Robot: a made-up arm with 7 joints.
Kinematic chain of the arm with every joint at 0, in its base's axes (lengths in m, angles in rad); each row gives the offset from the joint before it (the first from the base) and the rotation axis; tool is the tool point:
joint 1: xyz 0 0 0.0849 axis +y
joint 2: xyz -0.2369 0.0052 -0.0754 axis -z
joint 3: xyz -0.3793 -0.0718 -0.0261 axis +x
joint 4: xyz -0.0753 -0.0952 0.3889 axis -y
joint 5: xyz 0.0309 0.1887 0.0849 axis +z
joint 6: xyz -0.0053 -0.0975 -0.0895 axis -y
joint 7: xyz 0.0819 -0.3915 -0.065 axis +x
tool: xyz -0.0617 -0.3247 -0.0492
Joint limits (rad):
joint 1: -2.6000..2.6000
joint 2: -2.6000..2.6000
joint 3: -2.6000..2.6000
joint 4: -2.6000..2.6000
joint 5: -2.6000..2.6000
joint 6: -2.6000..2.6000
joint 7: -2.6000..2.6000
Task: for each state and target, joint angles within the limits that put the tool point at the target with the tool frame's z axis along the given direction. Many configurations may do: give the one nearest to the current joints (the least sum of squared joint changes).
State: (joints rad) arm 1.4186 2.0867 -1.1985 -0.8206 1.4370 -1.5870 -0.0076
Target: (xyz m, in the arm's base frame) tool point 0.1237 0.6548 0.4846 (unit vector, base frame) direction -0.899 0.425 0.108
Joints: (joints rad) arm 1.5273 2.1077 -1.4355 -1.6401 1.3248 -1.8407 0.2643
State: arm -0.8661 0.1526 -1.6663 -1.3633 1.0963 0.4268 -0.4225
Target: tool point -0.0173 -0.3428 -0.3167 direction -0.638 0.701 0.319
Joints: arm -1.5097 0.2557 -1.3650 -1.1382 1.3400 0.9655 -0.6642
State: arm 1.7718 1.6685 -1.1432 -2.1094 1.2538 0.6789 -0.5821
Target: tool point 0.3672 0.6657 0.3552 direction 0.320 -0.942 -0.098
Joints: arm 1.7851 2.0798 -1.2680 -1.6951 0.7580 0.6831 -0.3311
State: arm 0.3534 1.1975 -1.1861 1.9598 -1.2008 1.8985 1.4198
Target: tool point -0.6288 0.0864 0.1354 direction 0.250 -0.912 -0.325
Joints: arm -0.1116 1.2516 -1.1894 2.4065 -1.3004 2.3200 0.8085
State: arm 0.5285 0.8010 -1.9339 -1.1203 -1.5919 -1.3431 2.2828
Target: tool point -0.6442 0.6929 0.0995 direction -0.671 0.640 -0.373
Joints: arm 0.8640 0.7580 -1.9433 -1.1606 -1.1954 -1.2602 2.6000
